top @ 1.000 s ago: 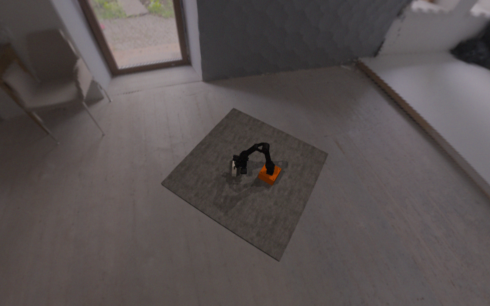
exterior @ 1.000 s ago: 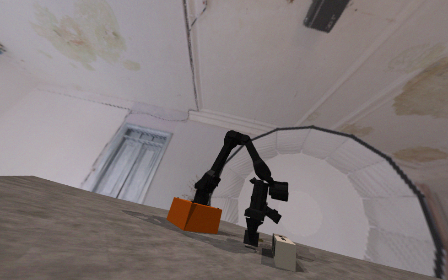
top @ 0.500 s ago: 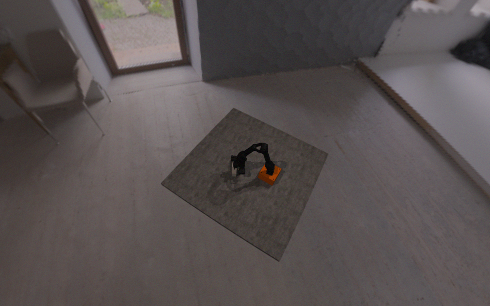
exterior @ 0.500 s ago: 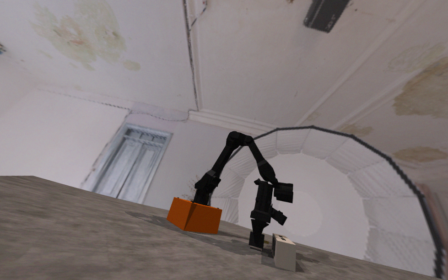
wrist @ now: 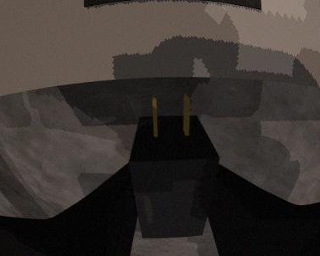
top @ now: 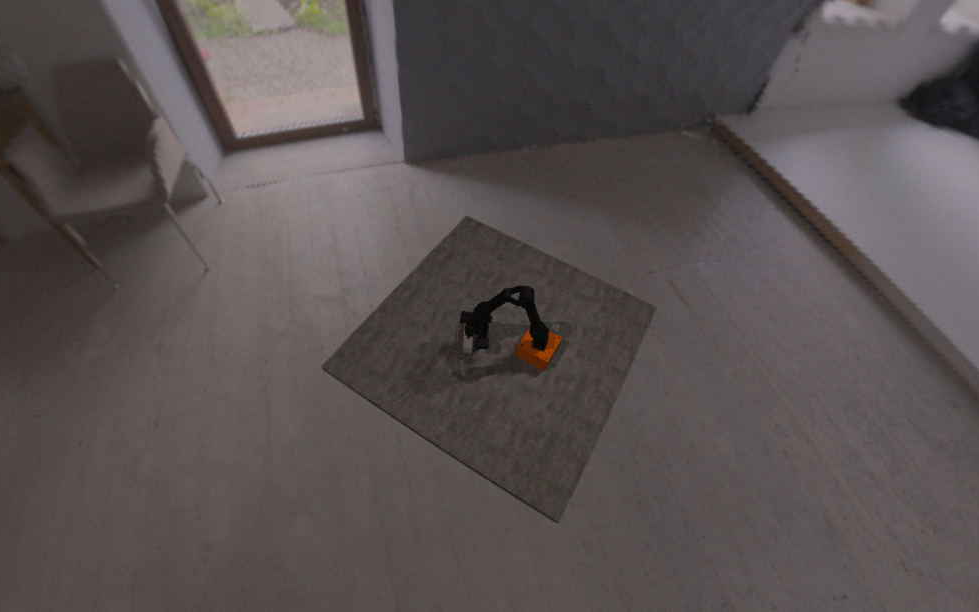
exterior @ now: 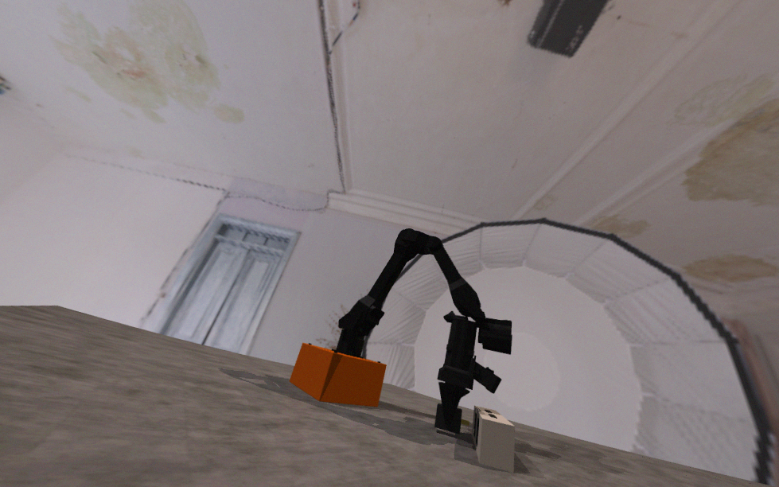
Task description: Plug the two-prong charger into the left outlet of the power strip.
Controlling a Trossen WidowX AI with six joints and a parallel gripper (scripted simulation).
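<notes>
Right now the black two-prong charger is 1 cm to the left of my gripper tip, 1 cm ahead of it and 1 cm above it.
</notes>
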